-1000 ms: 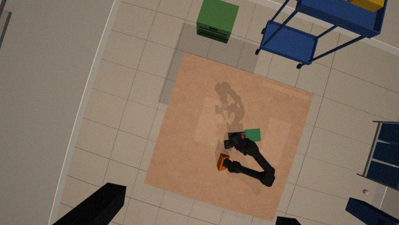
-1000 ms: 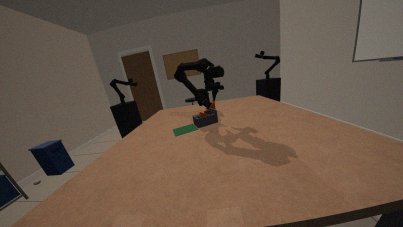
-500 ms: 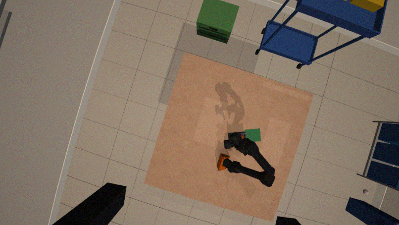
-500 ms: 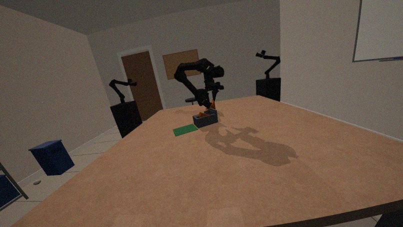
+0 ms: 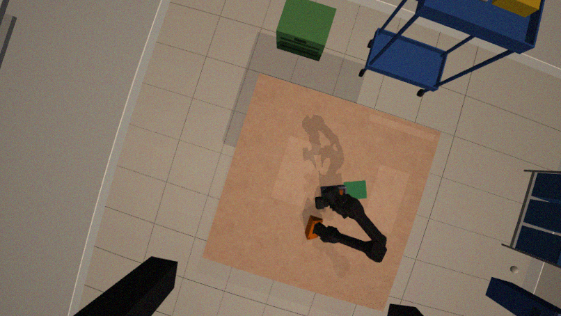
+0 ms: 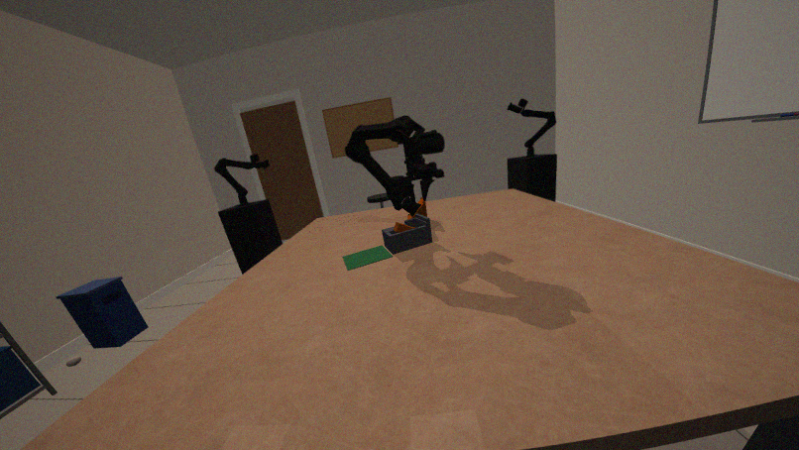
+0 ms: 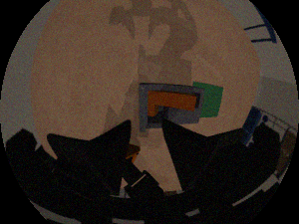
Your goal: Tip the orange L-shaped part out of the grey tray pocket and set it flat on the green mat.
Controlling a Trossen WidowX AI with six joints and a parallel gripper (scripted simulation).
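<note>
My gripper tip is 10 mm short of the orange L-shaped part, 40 mm to the left of it and 100 mm above it. Also, from my gripper tip: green mat 50 mm ahead, 210 mm to the right, 160 mm below.
</note>
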